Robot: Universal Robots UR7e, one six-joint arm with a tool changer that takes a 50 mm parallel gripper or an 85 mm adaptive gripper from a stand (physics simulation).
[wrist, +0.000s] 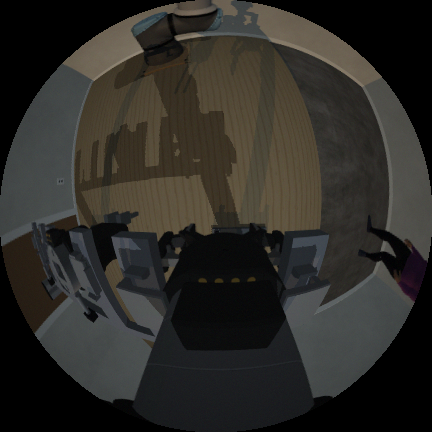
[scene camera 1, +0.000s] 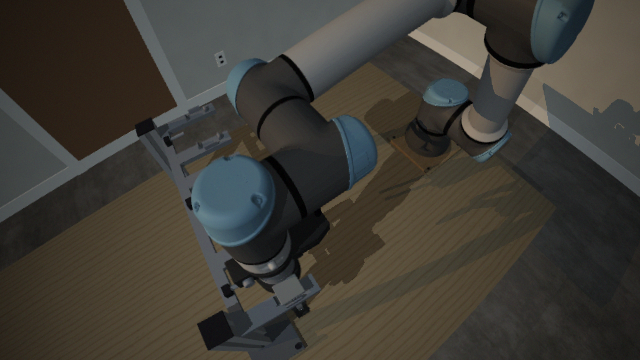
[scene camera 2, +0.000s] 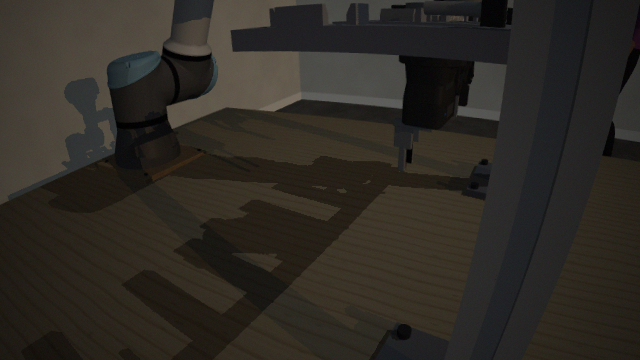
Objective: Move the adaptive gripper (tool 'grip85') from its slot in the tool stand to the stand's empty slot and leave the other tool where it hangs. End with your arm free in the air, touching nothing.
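Observation:
The wrist view shows an adaptive gripper [wrist: 221,256].

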